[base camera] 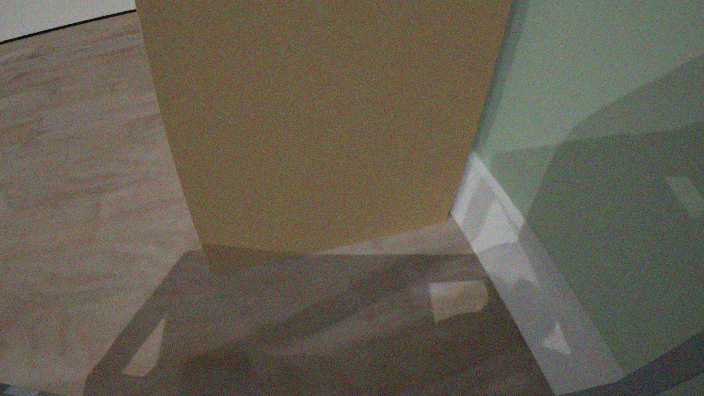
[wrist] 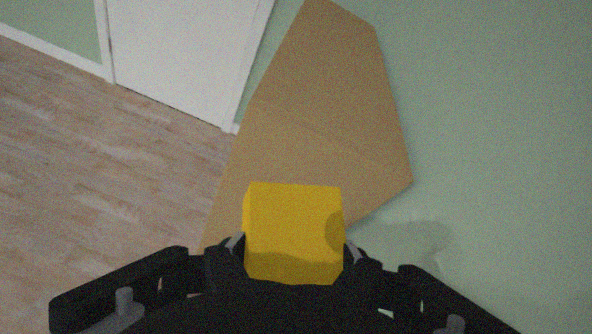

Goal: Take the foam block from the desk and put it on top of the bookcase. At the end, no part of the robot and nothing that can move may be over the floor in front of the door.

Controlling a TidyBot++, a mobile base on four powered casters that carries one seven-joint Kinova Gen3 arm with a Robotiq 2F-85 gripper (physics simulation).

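Frame: origin at the arm's base, x ahead, y right, z down, level; metres.
Where they show: gripper, fingertip midpoint: (wrist: pixel 293 249).
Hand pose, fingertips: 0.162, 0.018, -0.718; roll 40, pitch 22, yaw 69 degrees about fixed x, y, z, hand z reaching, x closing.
Note:
Each offset is from my fingertips to the top centre of the thing, as dx, dy, dz. "pt": to the spot under its first point. Level surfaces: height alone.
My gripper (wrist: pixel 293 249) is shut on the yellow foam block {-0.007, +0.001, -0.036} (wrist: pixel 295 217), which sits between both fingertips in the lower middle of the wrist view. The tan bookcase (base camera: pixel 320 125) (wrist: pixel 335 80) stands against the green wall. In the wrist view its top is in the upper middle, and its near side panel is below that, partly hidden by the block and fingers. The block appears in front of this panel, short of the top in the picture; I cannot tell its exact height. The base camera shows the panel down to the floor. The desk does not show.
A white door (wrist: pixel 175 55) stands beyond the bookcase at upper left, with wooden floor {dz +1.114} (wrist: pixel 100 165) (base camera: pixel 85 200) in front of it. The green wall (base camera: pixel 625 90) (wrist: pixel 500 125) and its white baseboard {pt +0.084, +0.203, +1.058} (base camera: pixel 545 310) run along the right. Shadows fall on the floor before the bookcase.

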